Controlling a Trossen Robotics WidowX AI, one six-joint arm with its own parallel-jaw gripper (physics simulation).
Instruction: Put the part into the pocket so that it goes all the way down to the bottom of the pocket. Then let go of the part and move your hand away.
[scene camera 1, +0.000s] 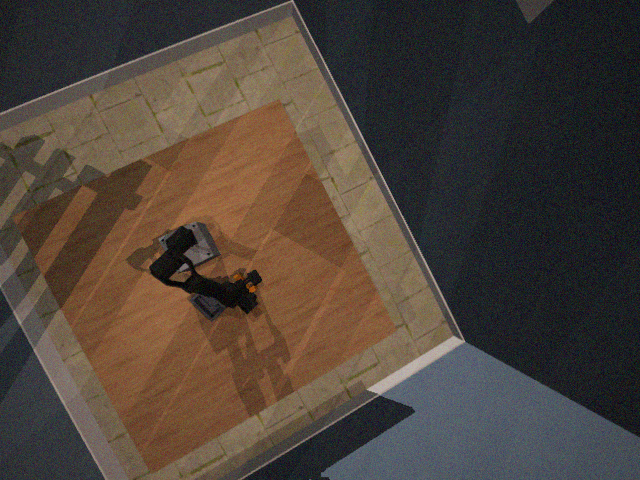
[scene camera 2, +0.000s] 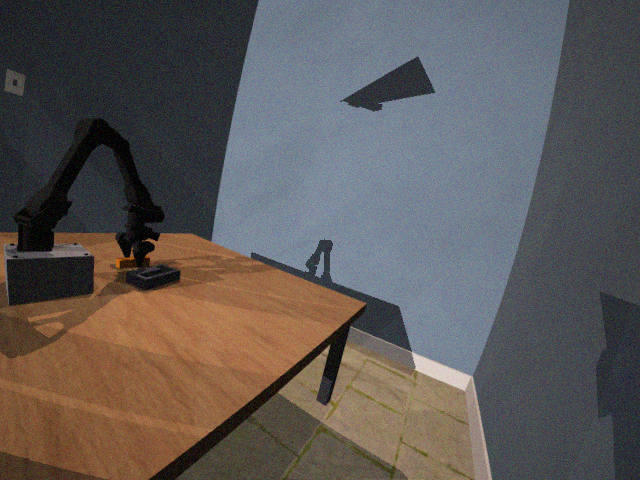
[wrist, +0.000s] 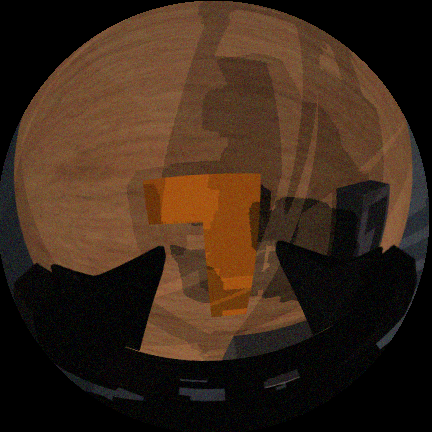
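Seen in the pictures: gripper, between the fingertips: (scene camera 1: 244, 283) (scene camera 2: 132, 263) (wrist: 221, 249); arm's base, origin of its link: (scene camera 1: 187, 239) (scene camera 2: 34, 248).
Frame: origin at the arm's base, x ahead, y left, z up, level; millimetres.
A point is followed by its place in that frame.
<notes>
The orange L-shaped part (scene camera 1: 237, 277) {y 100, x 236, z -75 mm} (scene camera 2: 124, 262) {y 86, x 240, z -83 mm} (wrist: 231, 240) {y 109, x 295, z -75 mm} lies flat on the table. In the wrist view its long arm runs down between the fingers and its short arm points left. My gripper (scene camera 1: 250, 290) {y 110, x 276, z -97 mm} (scene camera 2: 133, 260) {y 110, x 276, z -97 mm} (wrist: 221, 249) {y 110, x 276, z -97 mm} is open, low over the part, with one finger on each side of the long arm and nothing gripped. The dark grey block with the pocket (scene camera 1: 206, 307) {y -89, x 302, z -99 mm} (scene camera 2: 154, 279) {y -120, x 266, z -76 mm} (wrist: 346, 220) {y -8, x 312, z -87 mm} stands beside the part, to the right in the wrist view. Its recess faces up. Finger contact with the table cannot be told.
The arm's grey base box (scene camera 1: 208, 245) {y 64, x 58, z -12 mm} (scene camera 2: 49, 279) {y -99, x 22, z -51 mm} stands on the wooden table (scene camera 1: 320, 289) {y 422, x 460, z -105 mm} (scene camera 2: 206, 341) {y -452, x 251, z -105 mm}, near the part and the block. In scene camera 2 the block is right of the base. Shadows of the arm fall over the part and block.
</notes>
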